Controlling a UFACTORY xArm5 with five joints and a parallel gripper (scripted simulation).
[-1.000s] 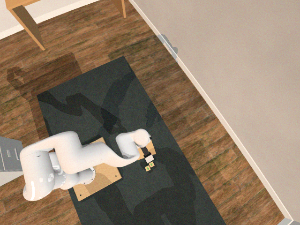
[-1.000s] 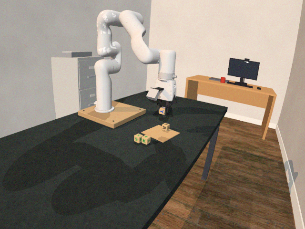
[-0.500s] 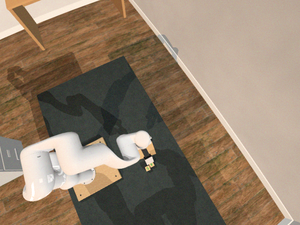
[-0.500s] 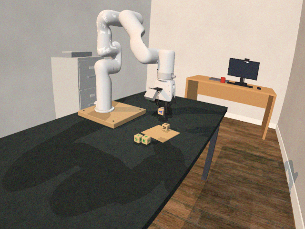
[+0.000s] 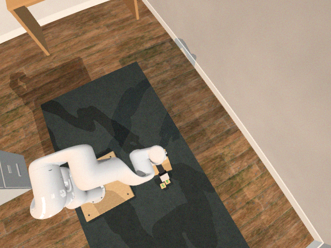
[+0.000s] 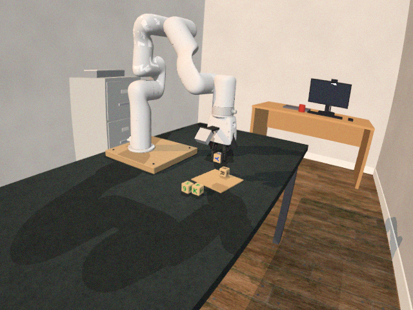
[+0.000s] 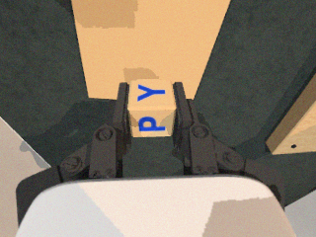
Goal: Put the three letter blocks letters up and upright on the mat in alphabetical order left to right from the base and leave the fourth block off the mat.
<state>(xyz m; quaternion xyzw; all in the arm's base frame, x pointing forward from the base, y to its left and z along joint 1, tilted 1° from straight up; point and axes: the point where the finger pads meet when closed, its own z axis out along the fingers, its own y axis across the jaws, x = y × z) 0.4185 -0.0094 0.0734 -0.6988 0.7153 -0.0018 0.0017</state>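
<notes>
The tan mat is 10 cm below my hand. Also, from my hand: green-lettered block 3 cm behind, 14 cm to the right, 8 cm below.
</notes>
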